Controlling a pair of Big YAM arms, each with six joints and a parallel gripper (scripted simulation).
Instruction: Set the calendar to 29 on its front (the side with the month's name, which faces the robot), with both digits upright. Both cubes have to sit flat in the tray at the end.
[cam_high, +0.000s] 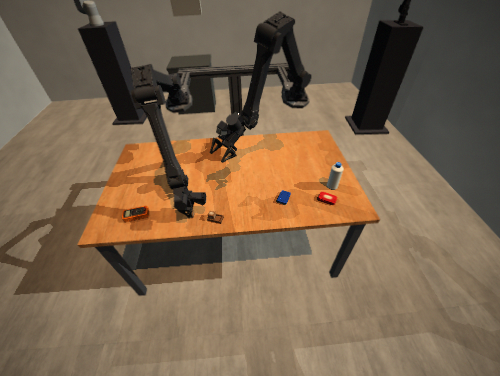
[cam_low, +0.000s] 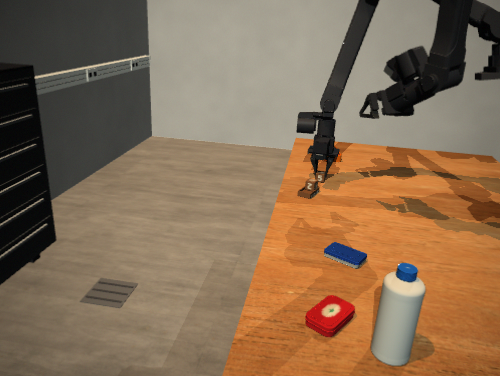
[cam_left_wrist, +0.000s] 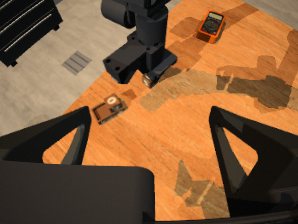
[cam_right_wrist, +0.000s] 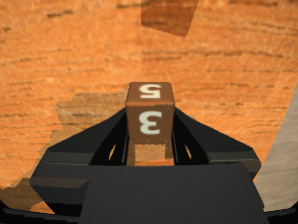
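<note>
Right now my right hand is 2 cm short of the brown calendar tray, 14 cm to the right of it and 1 cm above it. Round my right hand: cube (1 cm below); then red tin (7 cm behind, 75 cm to the left, 1 cm below); then blue block (11 cm behind, 51 cm to the left, 1 cm below).
</note>
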